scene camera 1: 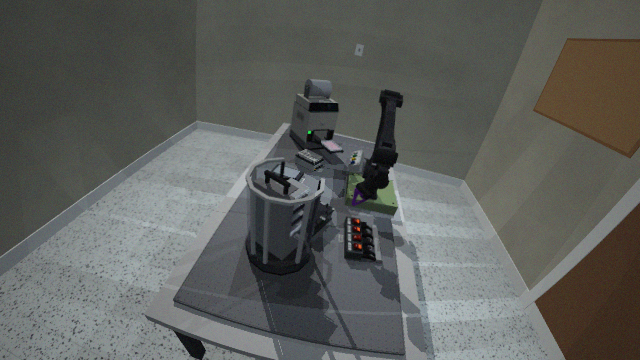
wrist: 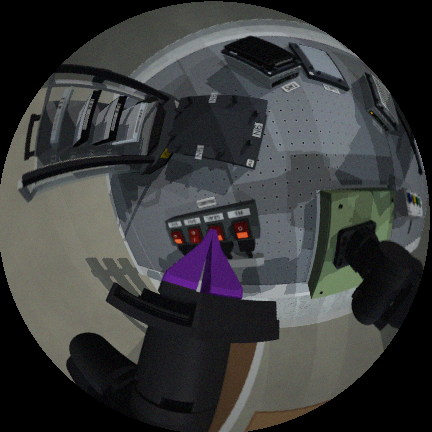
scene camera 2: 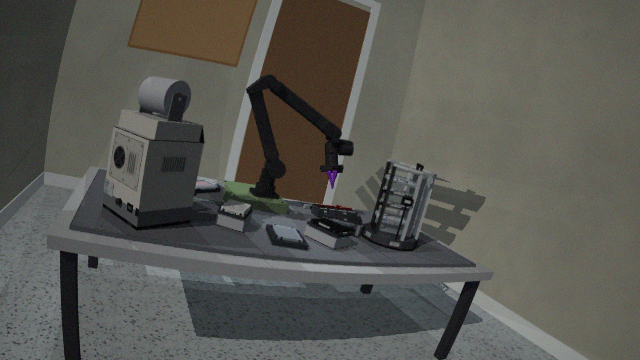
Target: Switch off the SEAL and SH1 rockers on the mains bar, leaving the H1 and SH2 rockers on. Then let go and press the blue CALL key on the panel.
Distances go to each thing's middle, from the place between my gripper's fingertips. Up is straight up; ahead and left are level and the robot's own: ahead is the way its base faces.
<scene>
I see the cylindrical rack tower (scene camera 1: 280, 228) 26 cm ahead of my hand, 18 cm to the left of it and 4 cm above it.
</scene>
